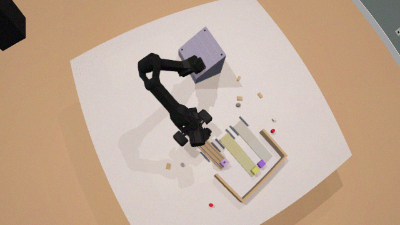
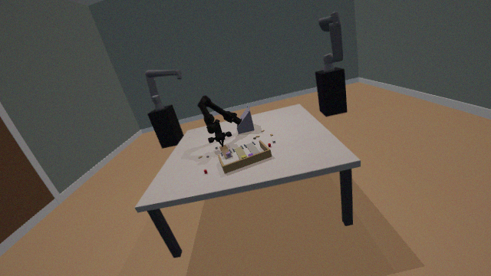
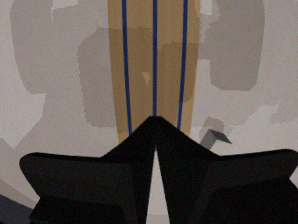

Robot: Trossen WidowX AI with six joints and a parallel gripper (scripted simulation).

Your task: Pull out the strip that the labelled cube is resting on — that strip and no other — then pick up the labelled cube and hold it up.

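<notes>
Now: the grey bit 12 cm ahead of my gripper tip and 10 cm to the right of it.
</notes>
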